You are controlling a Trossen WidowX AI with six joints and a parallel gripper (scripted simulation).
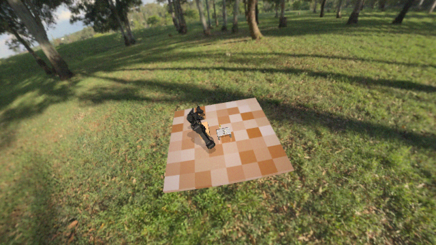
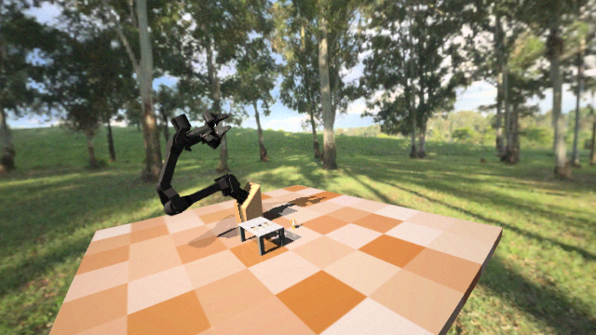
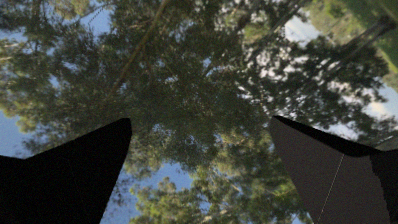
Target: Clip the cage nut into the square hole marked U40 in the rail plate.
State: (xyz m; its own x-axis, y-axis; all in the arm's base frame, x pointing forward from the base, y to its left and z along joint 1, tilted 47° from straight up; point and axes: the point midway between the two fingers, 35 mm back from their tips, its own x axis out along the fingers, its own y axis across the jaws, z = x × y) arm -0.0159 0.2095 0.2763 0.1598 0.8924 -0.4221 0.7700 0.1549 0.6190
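Now: the cage nut 46 cm below my gripper tip, 21 cm ahead of it and 15 cm to the left of it.
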